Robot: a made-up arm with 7 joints. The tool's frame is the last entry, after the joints.
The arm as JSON. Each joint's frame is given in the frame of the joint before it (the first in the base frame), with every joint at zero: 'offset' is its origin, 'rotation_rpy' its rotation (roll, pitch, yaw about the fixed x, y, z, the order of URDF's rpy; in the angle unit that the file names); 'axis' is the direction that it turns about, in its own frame. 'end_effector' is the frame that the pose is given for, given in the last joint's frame.
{
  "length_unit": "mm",
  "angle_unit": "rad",
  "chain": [
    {
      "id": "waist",
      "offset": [
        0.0,
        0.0,
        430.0
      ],
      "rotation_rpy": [
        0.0,
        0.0,
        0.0
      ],
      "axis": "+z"
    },
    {
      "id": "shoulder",
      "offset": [
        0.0,
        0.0,
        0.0
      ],
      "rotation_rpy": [
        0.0,
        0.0,
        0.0
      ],
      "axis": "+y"
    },
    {
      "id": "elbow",
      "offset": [
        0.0,
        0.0,
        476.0
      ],
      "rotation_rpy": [
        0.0,
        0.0,
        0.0
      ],
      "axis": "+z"
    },
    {
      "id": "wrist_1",
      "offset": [
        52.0,
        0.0,
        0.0
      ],
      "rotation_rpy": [
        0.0,
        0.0,
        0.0
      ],
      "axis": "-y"
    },
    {
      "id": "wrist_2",
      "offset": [
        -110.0,
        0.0,
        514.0
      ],
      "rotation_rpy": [
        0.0,
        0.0,
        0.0
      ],
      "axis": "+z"
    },
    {
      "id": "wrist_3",
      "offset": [
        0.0,
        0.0,
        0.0
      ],
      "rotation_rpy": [
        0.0,
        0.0,
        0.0
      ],
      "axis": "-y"
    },
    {
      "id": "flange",
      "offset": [
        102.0,
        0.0,
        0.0
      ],
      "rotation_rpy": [
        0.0,
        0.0,
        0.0
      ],
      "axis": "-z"
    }
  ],
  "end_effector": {
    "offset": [
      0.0,
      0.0,
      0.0
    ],
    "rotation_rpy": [
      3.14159,
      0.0,
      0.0
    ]
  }
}
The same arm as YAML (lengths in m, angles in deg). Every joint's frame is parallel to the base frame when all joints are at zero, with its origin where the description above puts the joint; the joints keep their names.
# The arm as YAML. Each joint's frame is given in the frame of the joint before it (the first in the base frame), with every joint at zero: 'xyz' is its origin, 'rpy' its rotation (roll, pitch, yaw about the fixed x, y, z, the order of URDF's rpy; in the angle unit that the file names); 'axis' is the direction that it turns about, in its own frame. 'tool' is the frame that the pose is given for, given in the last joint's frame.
units:
  length: m
  angle: deg
joints:
  - name: waist
    type: revolute
    origin:
      xyz: [0.0, 0.0, 0.43]
      rpy: [0.0, 0.0, 0.0]
    axis: "+z"
  - name: shoulder
    type: revolute
    origin:
      xyz: [0.0, 0.0, 0.0]
      rpy: [0.0, 0.0, 0.0]
    axis: "+y"
  - name: elbow
    type: revolute
    origin:
      xyz: [0.0, 0.0, 0.476]
      rpy: [0.0, 0.0, 0.0]
    axis: "+z"
  - name: wrist_1
    type: revolute
    origin:
      xyz: [0.052, 0.0, 0.0]
      rpy: [0.0, 0.0, 0.0]
    axis: "-y"
  - name: wrist_2
    type: revolute
    origin:
      xyz: [-0.11, 0.0, 0.514]
      rpy: [0.0, 0.0, 0.0]
    axis: "+z"
  - name: wrist_3
    type: revolute
    origin:
      xyz: [0.0, 0.0, 0.0]
      rpy: [0.0, 0.0, 0.0]
    axis: "-y"
  - name: flange
    type: revolute
    origin:
      xyz: [0.102, 0.0, 0.0]
      rpy: [0.0, 0.0, 0.0]
    axis: "-z"
tool:
  origin:
    xyz: [0.0, 0.0, 0.0]
    rpy: [180.0, 0.0, 0.0]

